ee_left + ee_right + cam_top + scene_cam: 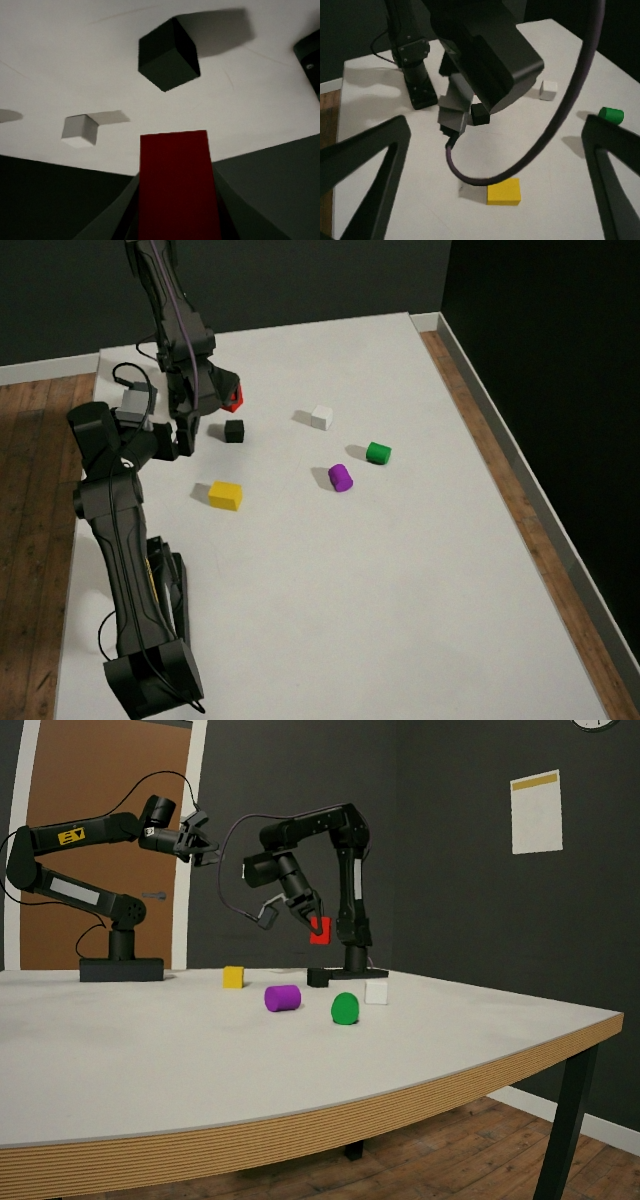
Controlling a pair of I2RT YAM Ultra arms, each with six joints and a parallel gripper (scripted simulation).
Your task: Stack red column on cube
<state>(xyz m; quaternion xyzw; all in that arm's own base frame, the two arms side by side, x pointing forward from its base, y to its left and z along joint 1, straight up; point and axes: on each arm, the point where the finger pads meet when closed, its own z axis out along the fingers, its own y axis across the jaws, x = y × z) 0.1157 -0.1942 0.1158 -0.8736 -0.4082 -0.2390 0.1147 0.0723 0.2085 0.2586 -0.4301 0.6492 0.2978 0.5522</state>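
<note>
Now: the black cube 110 mm below my left hand. Also, from my left hand: white cube (210 mm ahead, 110 mm below, 20 mm to the left); then red column (right at my left hand); then yellow block (190 mm to the right, 110 mm below, 20 mm behind).
</note>
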